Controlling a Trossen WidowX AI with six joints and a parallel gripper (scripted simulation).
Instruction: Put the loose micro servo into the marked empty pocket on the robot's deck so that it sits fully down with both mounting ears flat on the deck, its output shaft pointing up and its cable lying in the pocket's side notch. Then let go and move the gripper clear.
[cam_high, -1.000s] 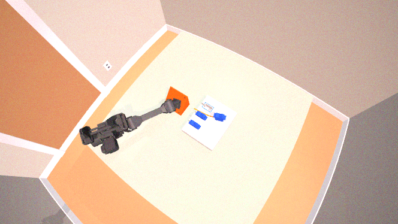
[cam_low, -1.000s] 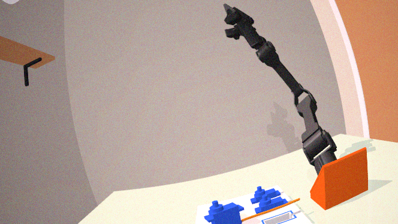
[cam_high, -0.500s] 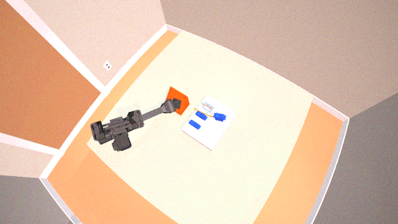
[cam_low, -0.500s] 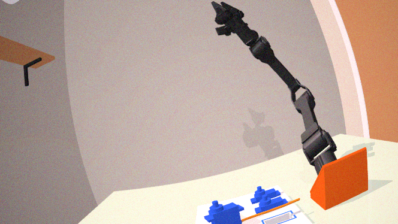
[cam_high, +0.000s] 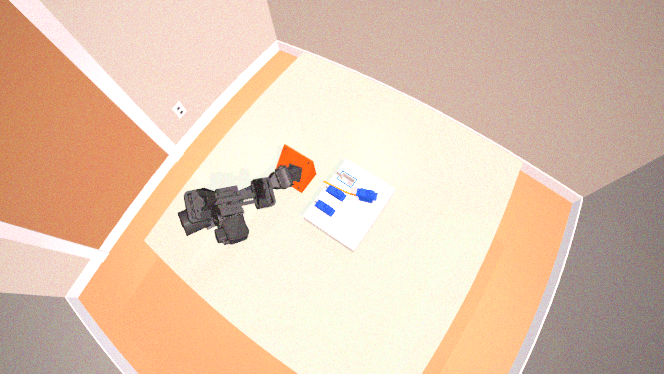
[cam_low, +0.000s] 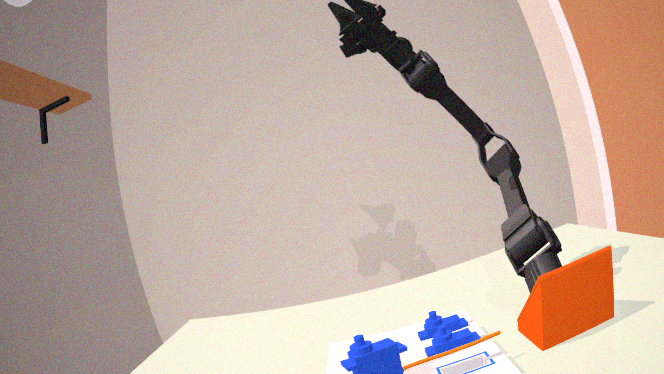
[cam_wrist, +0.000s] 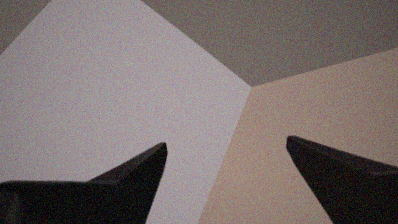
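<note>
The white deck lies 130 mm ahead of my gripper tip, 260 mm to the left of it and 670 mm below it.
</note>
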